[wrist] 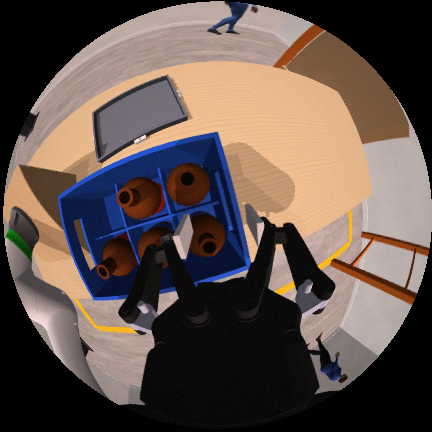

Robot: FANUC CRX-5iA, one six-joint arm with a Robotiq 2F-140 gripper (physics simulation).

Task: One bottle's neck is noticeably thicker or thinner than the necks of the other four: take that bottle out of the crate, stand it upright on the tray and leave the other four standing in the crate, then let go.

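Places are measured from the arm's base along level axes (x ahead, y left, z up), in metres.
Pixels of known places: gripper, fingertip midpoint: point(217, 217); arm's base, origin of the base link: point(23, 224).
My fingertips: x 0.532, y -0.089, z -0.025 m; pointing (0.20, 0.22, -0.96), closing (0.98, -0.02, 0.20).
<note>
For each thing: its top centre in the pictures, then the offset to it from my fingertips. "*": a spot on its surface instead. Level surfaces: height alone.
- blue crate, surface spot: point(232, 197) * 0.041 m up, 0.015 m ahead, 0.027 m left
- upper middle bottle, middle of its top: point(123, 197) 0.029 m up, 0.121 m back, 0.056 m left
- upper right bottle, middle of its top: point(187, 178) 0.029 m up, 0.034 m back, 0.060 m left
- lower left bottle, middle of its top: point(102, 271) 0.029 m up, 0.198 m back, 0.043 m right
- lower middle bottle, middle of its top: point(147, 263) 0.029 m up, 0.110 m back, 0.037 m right
- lower right bottle, middle of its top: point(208, 247) 0.029 m up, 0.023 m back, 0.031 m right
- grey tray, surface spot: point(140, 111) * 0.129 m down, 0.131 m back, 0.299 m left
- wooden table, its level: 0.134 m down
A blue crate point(232, 197) holds five brown bottles. Two stand in the far row, an upper middle bottle point(145, 201) and an upper right bottle point(192, 190). Three stand in the near row: a lower left bottle point(120, 256), a lower middle bottle point(149, 242) partly hidden by the left finger, and a lower right bottle point(211, 231). I cannot tell surely which neck differs. A grey tray point(140, 111) with a dark rim lies beyond the crate and holds no bottle. My gripper point(217, 217) is open and empty, above the crate's right side, its left finger over the near row.
The crate's far left compartment is empty. A wooden table point(300, 115) carries crate and tray. A brown box-like block point(45, 185) stands left of the crate. A white arm part point(55, 310) is at lower left. Orange railings point(375, 281) stand right; people are on the floor.
</note>
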